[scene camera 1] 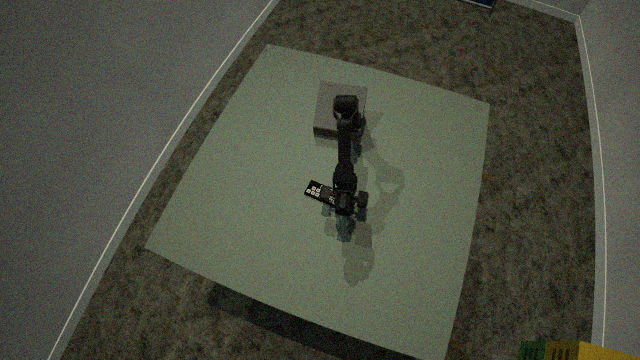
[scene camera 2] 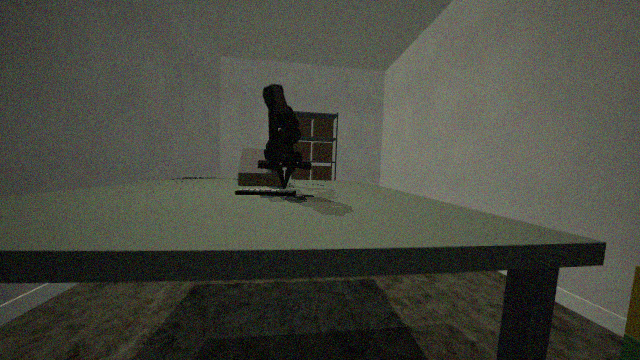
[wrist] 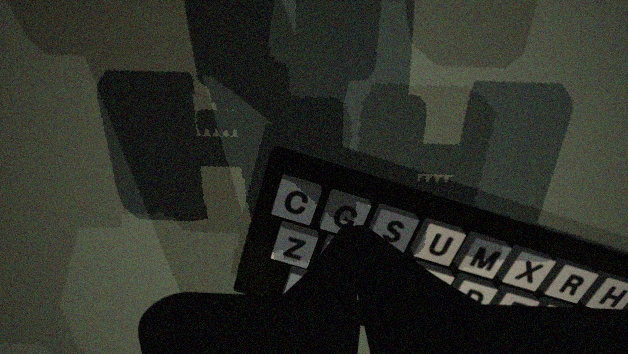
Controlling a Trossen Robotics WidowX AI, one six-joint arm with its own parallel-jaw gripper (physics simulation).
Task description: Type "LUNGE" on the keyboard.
Labels:
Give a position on a keyboard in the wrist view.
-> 258, 274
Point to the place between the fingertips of the gripper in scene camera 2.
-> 284, 188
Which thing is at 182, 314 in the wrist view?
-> The gripper.

